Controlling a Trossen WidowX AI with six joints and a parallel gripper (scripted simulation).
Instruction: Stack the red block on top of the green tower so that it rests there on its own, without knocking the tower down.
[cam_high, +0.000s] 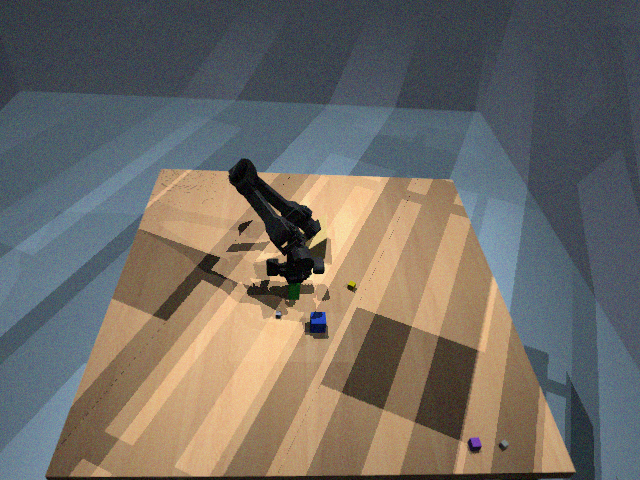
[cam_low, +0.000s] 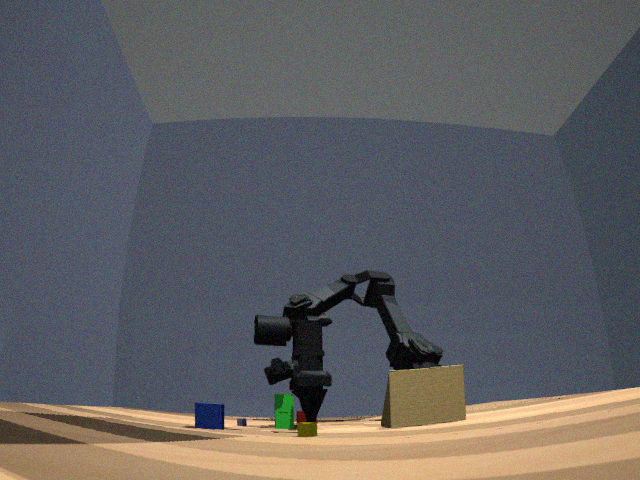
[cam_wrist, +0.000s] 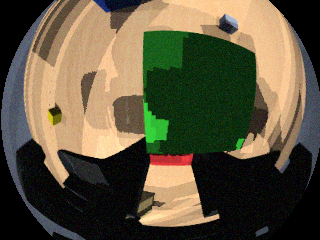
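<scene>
Right now my gripper tip is 130 mm short of the small dark cube and 70 mm to the left of it. Also, from my gripper tip: blue cube 180 mm ahead, 50 mm to the left, 20 mm above; then small yellow cube 30 mm ahead, 190 mm to the left; then red block 10 mm above.
</scene>
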